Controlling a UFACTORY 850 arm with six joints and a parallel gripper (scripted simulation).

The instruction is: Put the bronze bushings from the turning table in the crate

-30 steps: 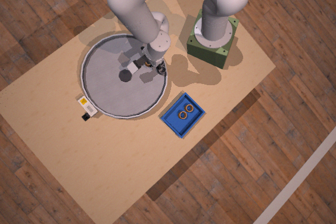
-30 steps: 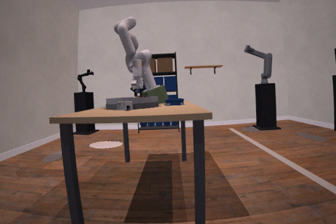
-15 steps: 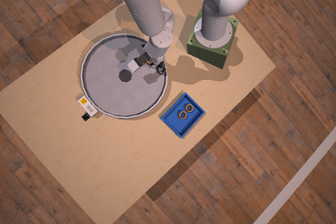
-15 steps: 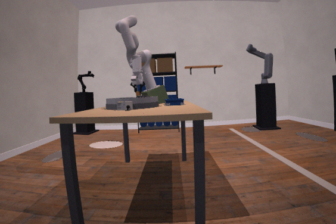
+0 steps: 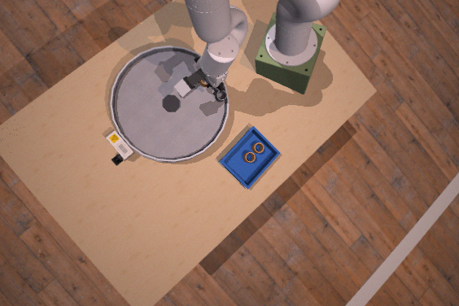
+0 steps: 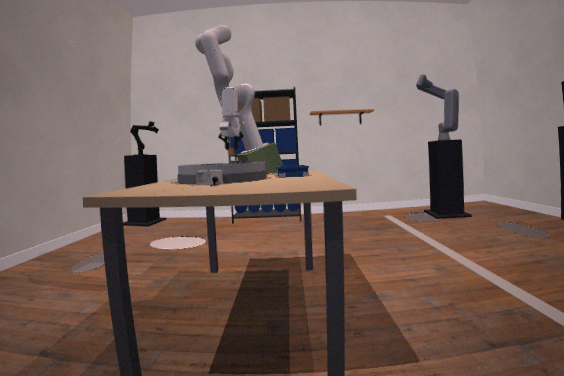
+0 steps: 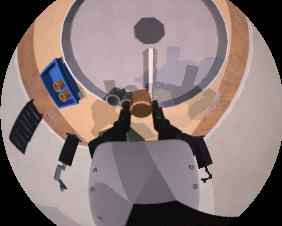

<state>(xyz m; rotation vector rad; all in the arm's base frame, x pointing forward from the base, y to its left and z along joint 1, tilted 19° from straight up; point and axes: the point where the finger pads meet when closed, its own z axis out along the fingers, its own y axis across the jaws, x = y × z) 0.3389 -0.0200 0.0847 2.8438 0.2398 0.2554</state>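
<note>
Right now the blue crate is 1 cm behind my hand, 32 cm to the left of it and 15 cm below it. From my hand the other things lie so: round grey turning table 14 cm ahead, 12 cm below.
</note>
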